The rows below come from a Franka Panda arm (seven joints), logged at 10 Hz.
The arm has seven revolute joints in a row. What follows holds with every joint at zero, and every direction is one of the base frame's. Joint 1 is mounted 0.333 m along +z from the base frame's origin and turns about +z. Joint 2 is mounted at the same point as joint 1 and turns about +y. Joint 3 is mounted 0.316 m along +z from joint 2 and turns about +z. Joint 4 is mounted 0.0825 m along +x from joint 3 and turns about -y. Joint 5 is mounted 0.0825 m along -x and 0.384 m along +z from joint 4 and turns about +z. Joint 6 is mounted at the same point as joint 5 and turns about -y. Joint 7 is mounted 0.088 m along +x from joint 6 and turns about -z. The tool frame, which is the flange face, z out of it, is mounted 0.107 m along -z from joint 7; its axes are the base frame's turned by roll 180, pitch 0 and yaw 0 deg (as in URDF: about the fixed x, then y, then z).
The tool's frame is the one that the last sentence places.
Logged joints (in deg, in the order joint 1, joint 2, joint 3, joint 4, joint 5, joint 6, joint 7), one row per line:
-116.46, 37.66, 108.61, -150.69, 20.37, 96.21, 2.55
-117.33, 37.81, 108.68, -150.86, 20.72, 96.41, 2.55
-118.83, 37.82, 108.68, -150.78, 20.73, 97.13, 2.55
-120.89, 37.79, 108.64, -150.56, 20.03, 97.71, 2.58
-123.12, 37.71, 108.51, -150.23, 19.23, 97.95, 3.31
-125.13, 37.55, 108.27, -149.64, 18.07, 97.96, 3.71
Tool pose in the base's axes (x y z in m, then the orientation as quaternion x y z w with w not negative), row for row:
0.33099, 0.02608, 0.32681, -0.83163, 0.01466, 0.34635, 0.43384
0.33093, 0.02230, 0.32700, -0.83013, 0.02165, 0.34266, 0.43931
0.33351, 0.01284, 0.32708, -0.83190, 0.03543, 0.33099, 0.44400
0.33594, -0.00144, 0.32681, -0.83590, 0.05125, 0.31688, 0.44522
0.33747, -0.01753, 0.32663, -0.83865, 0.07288, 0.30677, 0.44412
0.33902, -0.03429, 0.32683, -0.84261, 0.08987, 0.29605, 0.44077
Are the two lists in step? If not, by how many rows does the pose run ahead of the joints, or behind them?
They are in step.
